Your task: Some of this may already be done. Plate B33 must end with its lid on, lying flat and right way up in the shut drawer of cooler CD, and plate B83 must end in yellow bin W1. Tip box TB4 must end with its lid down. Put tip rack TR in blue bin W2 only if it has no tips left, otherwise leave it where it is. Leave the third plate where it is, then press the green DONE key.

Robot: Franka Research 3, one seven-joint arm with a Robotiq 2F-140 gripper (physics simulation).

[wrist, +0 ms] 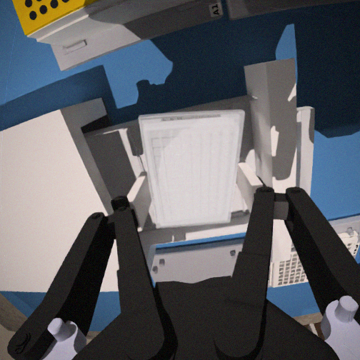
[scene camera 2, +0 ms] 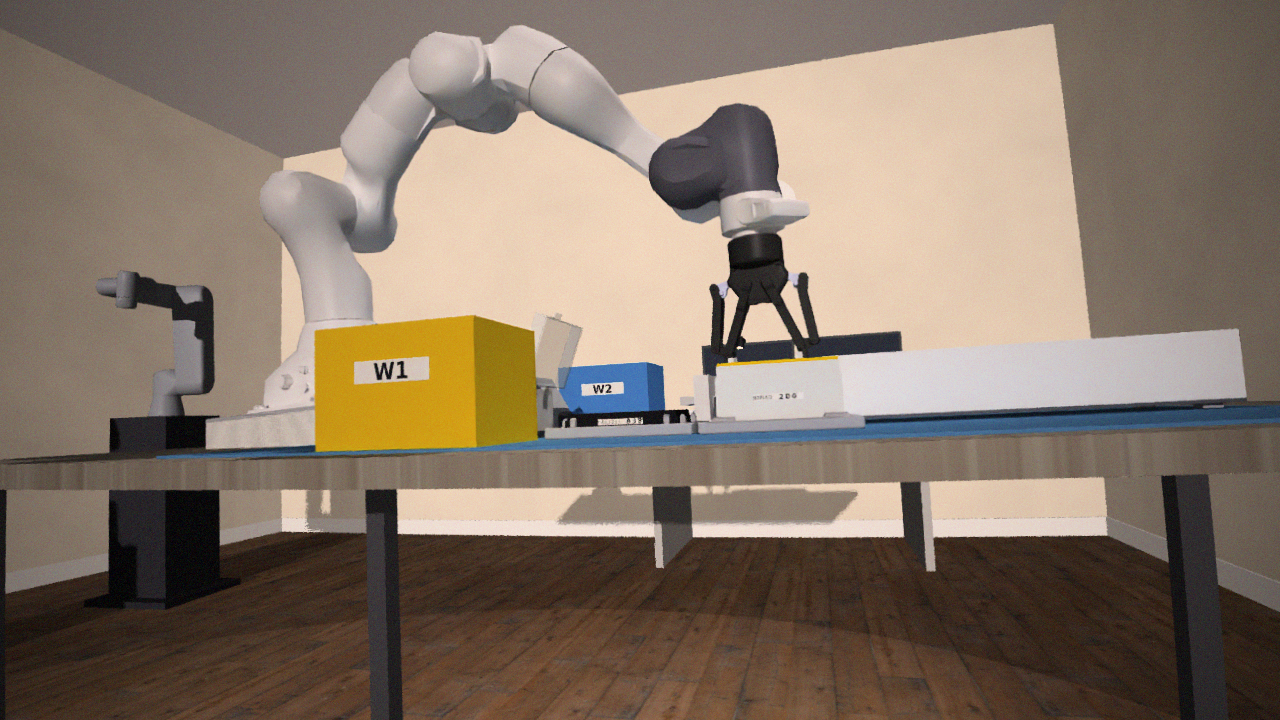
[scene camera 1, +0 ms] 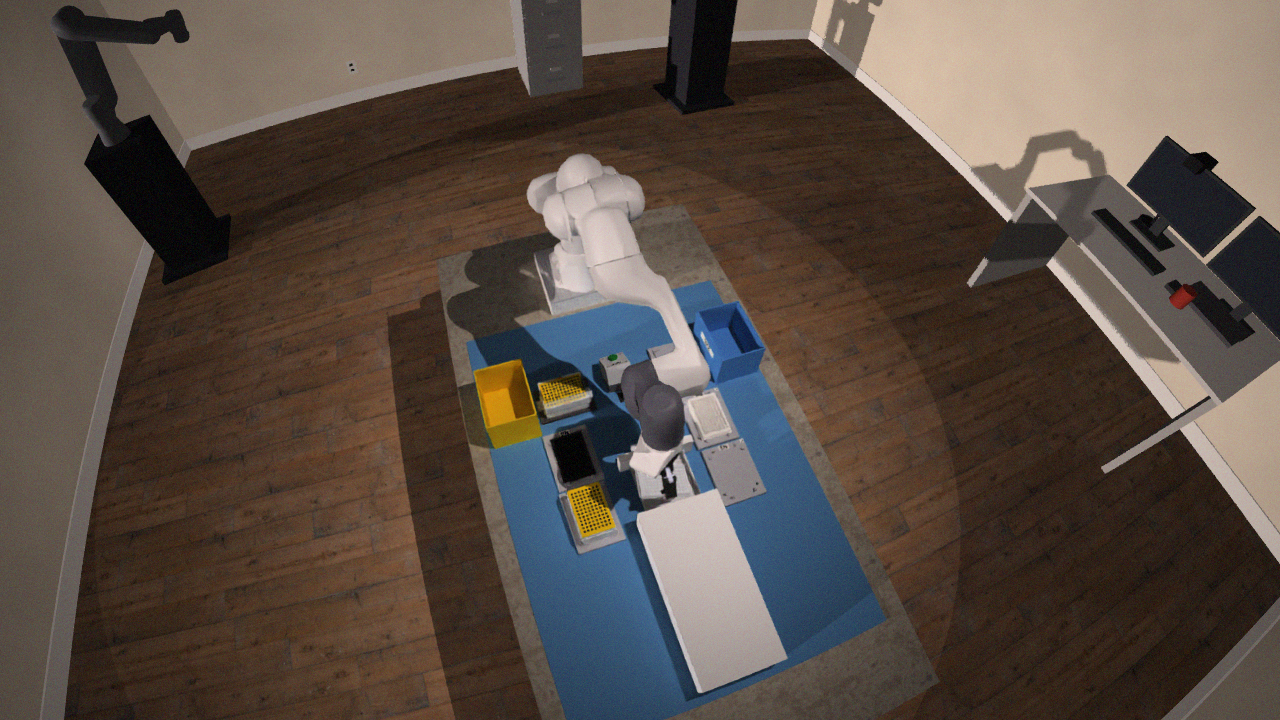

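Observation:
My gripper [scene camera 1: 669, 484] [scene camera 2: 766, 355] [wrist: 192, 176] is shut on a clear-lidded white plate [wrist: 194, 165], held over the open drawer of the white cooler [scene camera 1: 711, 591] [wrist: 40, 200]. The plate's label is too blurred to read. The drawer front [wrist: 272, 125] stands beside the right finger. Yellow bin W1 [scene camera 1: 506, 402] [scene camera 2: 393, 385] and blue bin W2 [scene camera 1: 729, 340] [scene camera 2: 611, 386] stand apart. A tip box [scene camera 1: 565, 396] with yellow tips stands by W1; its raised lid [scene camera 2: 556, 344] shows behind W1. The DONE key [scene camera 1: 614, 358] is green.
A black plate [scene camera 1: 573, 456] and a yellow-topped rack [scene camera 1: 592, 510] [scene camera 2: 778, 394] sit on grey holders left of the drawer in scene camera 1. On the other side are a white grid-patterned piece [scene camera 1: 709, 416] [wrist: 292, 265] and a bare grey holder [scene camera 1: 735, 470] [wrist: 200, 265].

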